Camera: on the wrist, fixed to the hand. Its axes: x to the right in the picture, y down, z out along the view.
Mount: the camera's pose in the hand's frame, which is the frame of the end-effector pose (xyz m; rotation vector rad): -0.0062 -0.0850 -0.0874 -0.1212 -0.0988 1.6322
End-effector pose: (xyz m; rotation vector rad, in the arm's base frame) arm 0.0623 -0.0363 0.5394 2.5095 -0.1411 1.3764
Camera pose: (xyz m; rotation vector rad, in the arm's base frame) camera 0.0063 0.0697 0.5624 -1.5866 1.9383 -1.0686
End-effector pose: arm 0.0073 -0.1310 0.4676 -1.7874 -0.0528 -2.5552
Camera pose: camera -0.0758 -0.0496 0.4306 -1.0319 1.0535 -1.2343
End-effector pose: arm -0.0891 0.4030 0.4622 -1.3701 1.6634 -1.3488
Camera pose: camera -0.1359 0.4414 0.5682 0.1533 1.9145 -0.1751
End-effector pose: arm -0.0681 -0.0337 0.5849 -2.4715 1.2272 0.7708
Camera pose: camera 0.0263 -0.0188 0.6609 0.7856 -2.5920 -0.9972
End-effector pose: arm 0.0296 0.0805 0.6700 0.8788 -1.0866 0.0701
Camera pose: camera 0.1297 0.0826 0.6001 -0.3094 -1.6238 1.2922
